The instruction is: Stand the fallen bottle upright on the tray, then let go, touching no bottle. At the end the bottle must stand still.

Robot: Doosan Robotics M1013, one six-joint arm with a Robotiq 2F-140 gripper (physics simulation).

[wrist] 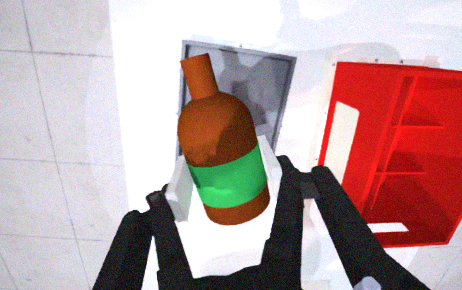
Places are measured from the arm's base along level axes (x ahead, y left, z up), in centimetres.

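Pixels of known places: gripper, fingertip midpoint: (224, 158).
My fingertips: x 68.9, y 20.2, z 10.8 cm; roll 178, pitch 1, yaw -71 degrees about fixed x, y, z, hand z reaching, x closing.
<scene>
Ahead of a thing's pixels: the offset from my fingertips to its top centre. "*": to the spot under its first point. Level surfaces: height alone.
A brown bottle {dx +2.2, dy +0.8, dz +4.0 cm} (217, 130) with a green label band fills the middle of the wrist view, its neck pointing to the upper left and its base toward the gripper. My gripper (224, 158) is shut on the bottle, with one pale finger pad on each side of the green band. The grey tray {* dx +6.2, dy -11.2, dz -18.9 cm} (289, 82) with a raised rim shows behind the bottle and looks smaller, so the bottle is held above it. The bottle hides the tray's lower left part. A dark shadow lies on the tray floor.
A red open box or shelf unit {* dx +7.0, dy -19.2, dz -13.2 cm} (350, 87) with inner ledges and a white panel stands to the right of the tray. A white table top {dz -21.5 cm} (147, 100) surrounds the tray. Pale floor tiles (65, 110) show beyond the table edge at the left.
</scene>
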